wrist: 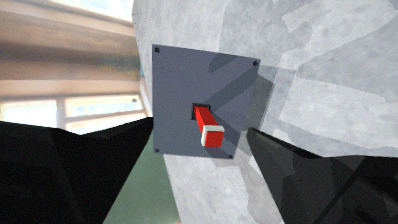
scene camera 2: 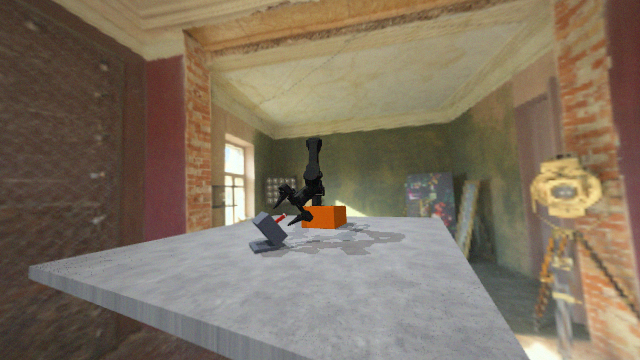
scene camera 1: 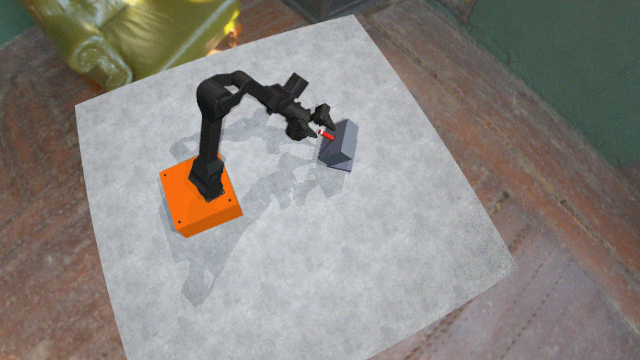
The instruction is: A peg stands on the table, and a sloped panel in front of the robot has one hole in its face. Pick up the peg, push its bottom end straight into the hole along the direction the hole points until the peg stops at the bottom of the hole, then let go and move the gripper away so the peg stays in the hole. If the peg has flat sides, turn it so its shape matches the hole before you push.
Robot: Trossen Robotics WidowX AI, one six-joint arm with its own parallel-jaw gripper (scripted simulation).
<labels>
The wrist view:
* my gripper
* red square peg
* grey sloped panel
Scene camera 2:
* my gripper
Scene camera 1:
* my gripper
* grey sloped panel
</labels>
